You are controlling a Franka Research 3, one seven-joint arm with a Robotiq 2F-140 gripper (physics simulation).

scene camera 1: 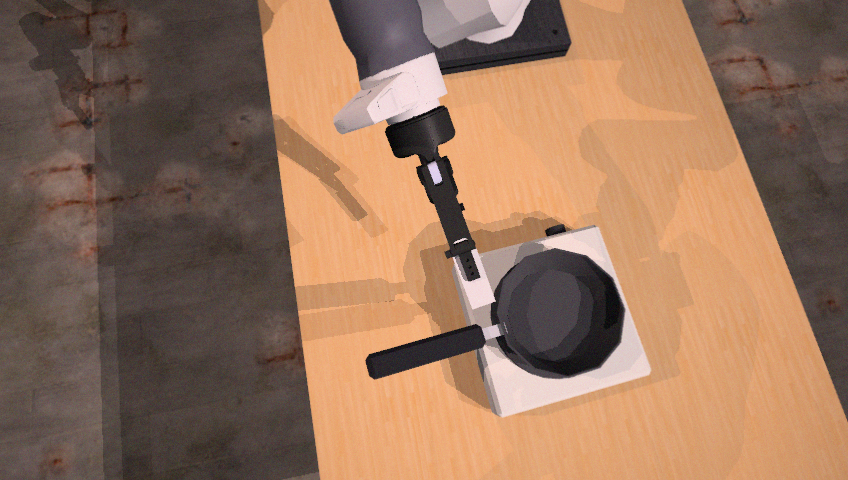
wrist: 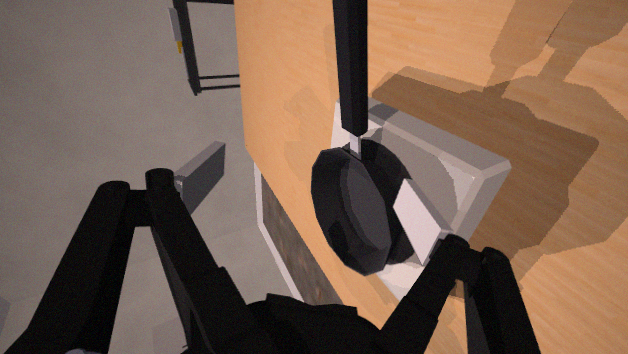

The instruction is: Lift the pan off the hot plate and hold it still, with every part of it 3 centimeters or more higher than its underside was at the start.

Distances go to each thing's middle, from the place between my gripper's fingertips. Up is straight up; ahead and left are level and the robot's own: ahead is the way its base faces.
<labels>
My gripper is now 6 cm short of the dark pan [scene camera 1: 559, 311], 2 cm to the right of it and 9 cm above it. Round my hand: white hot plate [scene camera 1: 512, 386] 7 cm ahead, 12 cm to the left, 17 cm below.
</labels>
